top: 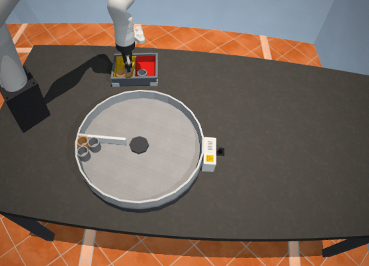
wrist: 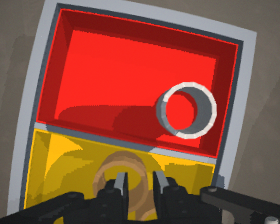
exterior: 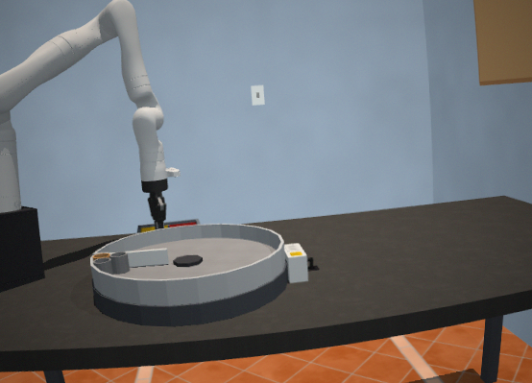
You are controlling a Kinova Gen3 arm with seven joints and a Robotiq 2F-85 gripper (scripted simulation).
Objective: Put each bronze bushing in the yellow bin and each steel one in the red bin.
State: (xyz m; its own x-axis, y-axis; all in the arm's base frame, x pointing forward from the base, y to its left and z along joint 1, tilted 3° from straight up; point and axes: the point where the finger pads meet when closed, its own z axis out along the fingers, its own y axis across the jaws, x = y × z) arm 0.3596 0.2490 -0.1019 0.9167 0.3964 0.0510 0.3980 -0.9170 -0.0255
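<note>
Now: hand 30 mm above the yellow bin, 20 mm to the right of it and 20 mm short of it. The rest, counted from my hand: turntable: 350 mm to the right, 120 mm ahead.
</note>
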